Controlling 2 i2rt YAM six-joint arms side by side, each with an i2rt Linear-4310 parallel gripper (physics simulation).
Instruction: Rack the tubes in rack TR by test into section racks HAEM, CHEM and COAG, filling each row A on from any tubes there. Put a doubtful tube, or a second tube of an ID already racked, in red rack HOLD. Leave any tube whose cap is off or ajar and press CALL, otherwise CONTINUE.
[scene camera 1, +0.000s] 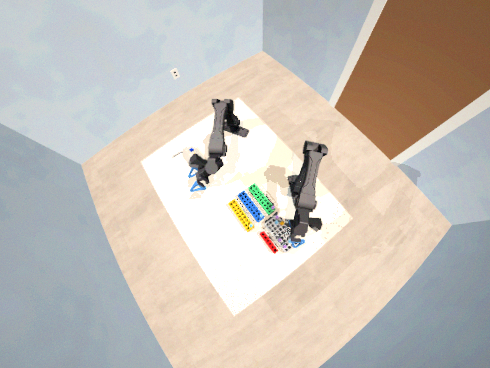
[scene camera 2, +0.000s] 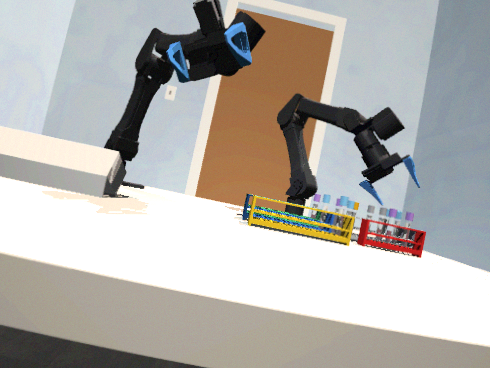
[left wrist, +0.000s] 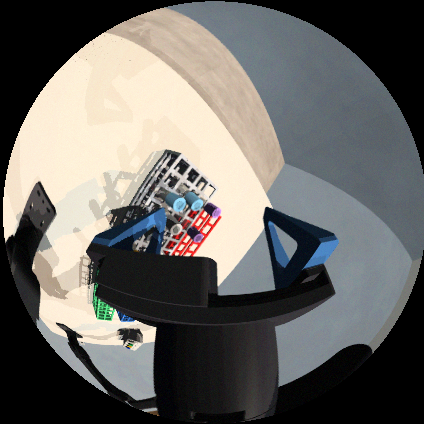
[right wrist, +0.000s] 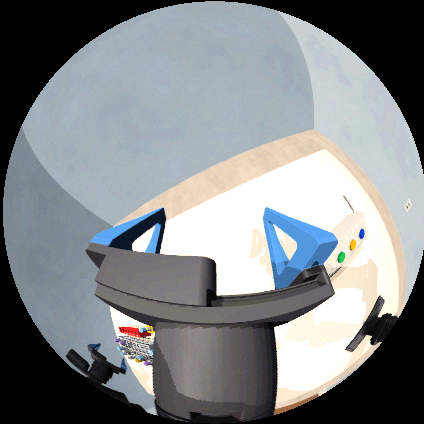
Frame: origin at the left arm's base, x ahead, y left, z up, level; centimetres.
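Seen in the pictures: left gripper, between the fingertips: (scene camera 1: 294, 240) (scene camera 2: 400, 196) (left wrist: 214, 212) (right wrist: 111, 350); right gripper, between the fingertips: (scene camera 1: 189, 184) (scene camera 2: 196, 47) (right wrist: 213, 212); left arm's base, origin of its link: (scene camera 1: 296, 190); right arm's base, origin of its link: (scene camera 1: 235, 129).
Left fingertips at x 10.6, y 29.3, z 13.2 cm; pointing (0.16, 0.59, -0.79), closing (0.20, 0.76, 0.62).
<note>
Offsets run from my left fingertips to a thing's top centre. "pt": to the spot under its first point.
White-grey rack TR @(dx +4.6, dy -4.9, dz -7.5 cm) (scene camera 1: 270, 231) holds upright tubes. In the left wrist view these include light-blue caps @(dx -0.1, dy -2.3, dz -3.8 cm) (left wrist: 178, 203) @(dx +1.0, dy +0.3, dz -3.8 cm) (left wrist: 195, 202), purple caps @(dx +4.6, dy +2.3, dz -3.8 cm) (left wrist: 215, 210) @(pt dx +6.2, dy -1.5, dz -3.8 cm) (left wrist: 197, 236) and a pale cap @(pt dx +2.7, dy -3.4, dz -3.8 cm) (left wrist: 176, 229). Red rack @(dx +12.3, dy -1.4, dz -7.5 cm) (scene camera 1: 268, 242) (scene camera 2: 363, 231) (right wrist: 131, 331) stands beside it. Green @(dx +11.8, dy -26.8, dz -7.5 cm) (scene camera 1: 261, 198) (left wrist: 104, 306), blue @(dx +18.9, dy -23.5, dz -7.5 cm) (scene camera 1: 251, 206) and yellow @(pt dx +26.0, dy -19.7, dz -12.4 cm) (scene camera 1: 240, 215) racks lie side by side; small caps show at their ends nearest TR. Left gripper (scene camera 1: 297, 243) (scene camera 2: 400, 195) (left wrist: 215, 209) is open and empty above TR. Right gripper (scene camera 1: 196, 180) (scene camera 2: 210, 57) (right wrist: 215, 209) is open and empty, high up. Labels are unreadable.
A pale box in the right wrist view carries green @(pt dx +46.2, dy -58.2, dz -6.3 cm) (right wrist: 341, 257), yellow (right wrist: 353, 245) and blue @(pt dx +51.3, dy -67.1, dz -6.3 cm) (right wrist: 362, 233) buttons; it stands near the right arm. A large pale block @(dx +49.7, dy -59.3, dz -4.8 cm) (scene camera 2: 55, 167) stands at the left in scene camera 2.
</note>
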